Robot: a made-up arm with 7 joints. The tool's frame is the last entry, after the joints. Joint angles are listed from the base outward. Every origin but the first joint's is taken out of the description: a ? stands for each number. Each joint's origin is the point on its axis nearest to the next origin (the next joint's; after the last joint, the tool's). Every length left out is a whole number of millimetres.
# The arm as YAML. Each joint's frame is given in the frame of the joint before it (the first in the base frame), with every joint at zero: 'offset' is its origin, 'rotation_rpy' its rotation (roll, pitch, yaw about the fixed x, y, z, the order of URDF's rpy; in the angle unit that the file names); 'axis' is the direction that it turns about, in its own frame. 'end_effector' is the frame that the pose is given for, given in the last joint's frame.
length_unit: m
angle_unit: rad
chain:
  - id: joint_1
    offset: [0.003, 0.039, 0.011]
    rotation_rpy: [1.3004, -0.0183, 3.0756]
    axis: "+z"
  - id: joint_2
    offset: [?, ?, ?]
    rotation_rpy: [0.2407, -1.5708, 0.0]
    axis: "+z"
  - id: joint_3
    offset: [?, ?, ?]
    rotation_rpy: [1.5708, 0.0, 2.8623]
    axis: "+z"
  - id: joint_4
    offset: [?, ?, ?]
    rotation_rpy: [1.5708, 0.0, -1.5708]
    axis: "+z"
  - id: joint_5
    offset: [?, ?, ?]
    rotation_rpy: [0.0, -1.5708, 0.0]
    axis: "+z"
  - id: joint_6
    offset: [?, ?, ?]
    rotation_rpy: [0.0, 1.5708, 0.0]
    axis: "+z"
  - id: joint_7
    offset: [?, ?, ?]
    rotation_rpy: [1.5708, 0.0, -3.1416]
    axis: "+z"
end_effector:
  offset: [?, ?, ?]
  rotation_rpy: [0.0, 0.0, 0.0]
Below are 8 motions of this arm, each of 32 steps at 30 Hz.
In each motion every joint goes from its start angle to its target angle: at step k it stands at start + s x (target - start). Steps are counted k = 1, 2, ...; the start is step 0. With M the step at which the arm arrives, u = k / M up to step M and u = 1 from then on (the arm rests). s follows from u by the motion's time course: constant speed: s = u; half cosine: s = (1 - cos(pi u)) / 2; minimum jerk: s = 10 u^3 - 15 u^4 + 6 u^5.
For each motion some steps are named. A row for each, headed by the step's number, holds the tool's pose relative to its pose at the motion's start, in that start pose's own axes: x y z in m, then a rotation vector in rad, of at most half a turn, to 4 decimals.
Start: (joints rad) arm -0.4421 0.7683 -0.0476 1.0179 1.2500 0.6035 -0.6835
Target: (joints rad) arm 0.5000 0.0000 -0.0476 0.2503 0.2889 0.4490 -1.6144
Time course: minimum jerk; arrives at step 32
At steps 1, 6, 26, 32:
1: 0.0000 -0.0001 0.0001 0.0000 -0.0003 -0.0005
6: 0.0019 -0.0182 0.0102 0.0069 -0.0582 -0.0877
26: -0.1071 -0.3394 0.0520 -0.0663 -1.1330 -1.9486
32: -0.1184 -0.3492 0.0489 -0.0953 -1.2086 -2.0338

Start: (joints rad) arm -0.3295 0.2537 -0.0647 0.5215 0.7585 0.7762 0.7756
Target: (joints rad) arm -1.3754 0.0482 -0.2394 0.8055 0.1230 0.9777 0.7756
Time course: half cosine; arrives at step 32
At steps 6, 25, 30, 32:
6: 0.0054 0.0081 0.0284 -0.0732 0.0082 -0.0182
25: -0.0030 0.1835 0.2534 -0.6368 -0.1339 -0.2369
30: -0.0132 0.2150 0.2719 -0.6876 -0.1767 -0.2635
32: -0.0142 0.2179 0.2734 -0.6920 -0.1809 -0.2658

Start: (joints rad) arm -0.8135 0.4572 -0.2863 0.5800 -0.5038 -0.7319 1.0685
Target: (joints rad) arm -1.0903 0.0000 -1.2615 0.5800 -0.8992 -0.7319 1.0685
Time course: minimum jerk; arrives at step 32
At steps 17, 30, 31, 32:
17: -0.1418 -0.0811 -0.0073 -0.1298 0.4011 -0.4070
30: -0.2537 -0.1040 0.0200 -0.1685 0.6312 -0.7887
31: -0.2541 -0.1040 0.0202 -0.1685 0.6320 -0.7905
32: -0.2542 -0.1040 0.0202 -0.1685 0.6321 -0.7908

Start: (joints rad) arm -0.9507 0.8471 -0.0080 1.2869 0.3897 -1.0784 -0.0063
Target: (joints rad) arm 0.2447 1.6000 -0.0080 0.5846 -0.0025 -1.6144 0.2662
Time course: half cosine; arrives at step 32
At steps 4, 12, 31, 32:
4: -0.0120 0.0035 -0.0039 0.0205 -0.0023 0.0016
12: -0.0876 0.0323 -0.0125 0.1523 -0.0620 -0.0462
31: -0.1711 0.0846 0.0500 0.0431 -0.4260 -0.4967
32: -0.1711 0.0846 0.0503 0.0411 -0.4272 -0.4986

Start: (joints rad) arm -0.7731 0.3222 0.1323 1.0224 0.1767 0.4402 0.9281
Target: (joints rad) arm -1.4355 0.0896 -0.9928 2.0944 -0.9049 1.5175 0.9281
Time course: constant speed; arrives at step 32
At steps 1, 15, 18, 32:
1: -0.0059 -0.0045 0.0010 0.0370 0.0227 -0.0287
15: -0.0657 -0.0154 0.0075 0.6148 0.3175 -0.1730
18: -0.0717 -0.0070 0.0108 0.7228 0.3901 -0.1446
32: -0.0886 0.0594 0.0527 0.9431 0.8333 0.0982

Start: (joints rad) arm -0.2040 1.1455 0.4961 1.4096 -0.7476 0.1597 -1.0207
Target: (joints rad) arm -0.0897 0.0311 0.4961 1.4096 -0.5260 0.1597 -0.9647
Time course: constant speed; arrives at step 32
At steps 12, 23, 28, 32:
12: 0.0277 -0.0351 -0.1660 -0.3033 0.2727 -0.0880
23: 0.0178 -0.1163 -0.3006 -0.5781 0.5118 -0.1912
28: 0.0033 -0.1661 -0.3503 -0.7028 0.6148 -0.2462
32: -0.0120 -0.2105 -0.3832 -0.8026 0.6937 -0.2942

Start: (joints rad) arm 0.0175 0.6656 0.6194 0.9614 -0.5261 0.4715 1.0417
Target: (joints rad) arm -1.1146 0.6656 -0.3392 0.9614 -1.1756 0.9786 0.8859
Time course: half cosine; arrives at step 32
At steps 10, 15, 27, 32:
10: -0.0864 -0.0447 0.0334 0.0438 -0.0052 -0.3052
15: -0.1806 -0.0623 0.0691 0.1071 -0.0567 -0.5939
27: -0.3647 -0.0149 0.1329 0.2835 -0.3054 -1.0744
32: -0.3832 -0.0030 0.1387 0.3063 -0.3454 -1.1162

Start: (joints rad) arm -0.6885 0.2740 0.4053 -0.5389 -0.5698 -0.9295 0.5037
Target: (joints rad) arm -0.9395 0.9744 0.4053 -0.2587 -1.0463 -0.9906 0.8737
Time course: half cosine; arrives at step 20
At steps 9, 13, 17, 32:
9: 0.0526 -0.0015 -0.0219 -0.1077 0.0194 0.0707
13: 0.0959 -0.0115 -0.0315 -0.1648 0.0236 0.1256
17: 0.1284 -0.0234 -0.0338 -0.1996 0.0185 0.1678
32: 0.1366 -0.0269 -0.0336 -0.2079 0.0161 0.1787

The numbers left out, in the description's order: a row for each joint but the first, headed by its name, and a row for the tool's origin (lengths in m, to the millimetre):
joint_2: 0.004 -0.014 0.0
joint_3: -0.055 -0.209 0.0
joint_4: -0.002 0.026 0.0
joint_5: -0.131 -0.011 0.0
joint_6: 0.0 0.0 0.0
joint_7: -0.064 0.0 0.0
tool: 0.0 0.0 0.0

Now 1 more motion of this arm.
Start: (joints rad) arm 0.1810 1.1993 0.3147 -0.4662 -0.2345 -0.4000 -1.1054
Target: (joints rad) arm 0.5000 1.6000 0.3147 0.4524 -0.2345 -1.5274 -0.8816
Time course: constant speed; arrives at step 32
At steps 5, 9, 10, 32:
5: -0.0118 -0.0062 -0.0123 0.0259 0.0197 -0.0111
9: -0.0224 -0.0115 -0.0205 0.0497 0.0338 -0.0235
10: -0.0252 -0.0128 -0.0223 0.0560 0.0371 -0.0271
32: -0.0961 -0.0348 -0.0352 0.2242 0.0589 -0.1663

